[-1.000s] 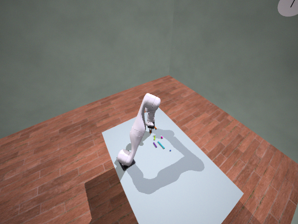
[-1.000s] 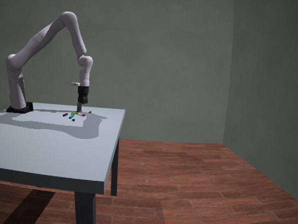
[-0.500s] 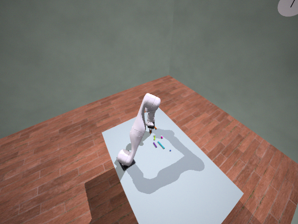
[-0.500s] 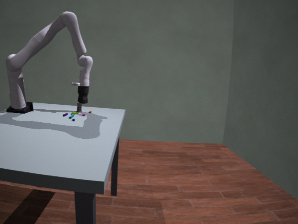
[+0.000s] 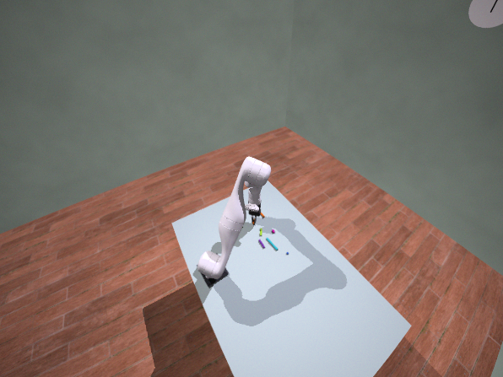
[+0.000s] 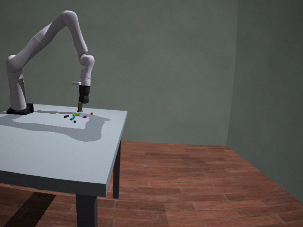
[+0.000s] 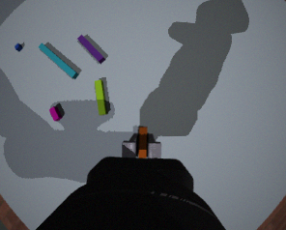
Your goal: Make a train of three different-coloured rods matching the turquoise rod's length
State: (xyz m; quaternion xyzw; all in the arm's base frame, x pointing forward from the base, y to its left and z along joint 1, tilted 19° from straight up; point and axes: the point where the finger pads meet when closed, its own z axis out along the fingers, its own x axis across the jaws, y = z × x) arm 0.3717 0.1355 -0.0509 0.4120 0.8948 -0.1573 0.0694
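Right now the blue rod is 290 mm to the right of my hand, 40 mm ahead of it and 20 mm below it. From my hand the other things lie so: lime rod (90 mm to the right, 20 mm below); then magenta rod (130 mm to the right, 60 mm ahead, 20 mm below); then purple rod (160 mm to the right, 50 mm behind, 20 mm below).
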